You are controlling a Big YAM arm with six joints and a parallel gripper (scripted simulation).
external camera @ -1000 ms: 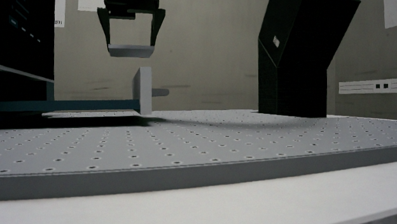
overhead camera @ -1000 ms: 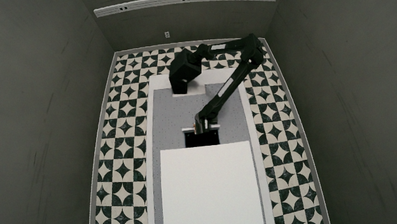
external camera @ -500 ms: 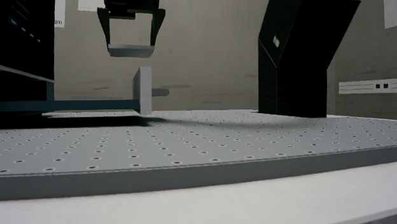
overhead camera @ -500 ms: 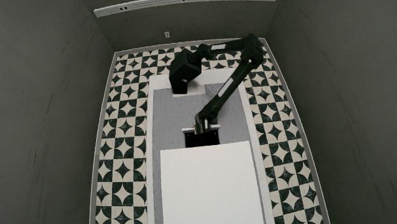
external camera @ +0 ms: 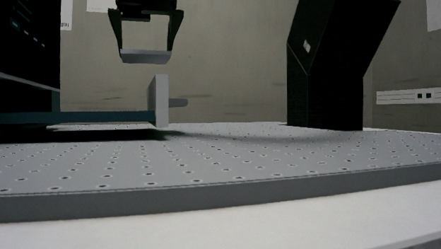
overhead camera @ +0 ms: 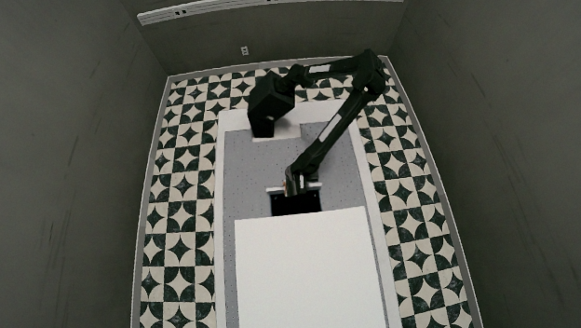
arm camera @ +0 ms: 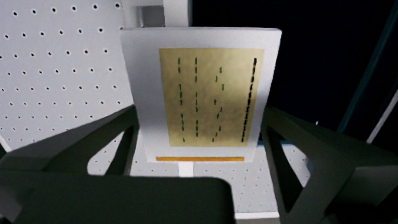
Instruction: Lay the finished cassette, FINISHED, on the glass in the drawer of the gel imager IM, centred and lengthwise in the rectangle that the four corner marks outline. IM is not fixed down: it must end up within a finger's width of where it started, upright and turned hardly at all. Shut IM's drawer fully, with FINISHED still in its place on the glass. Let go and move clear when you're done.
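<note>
Right now my hand is 10 cm short of the drawer and 10 cm above it. The rest, counted from my hand: cassette FINISHED 1 cm below.
</note>
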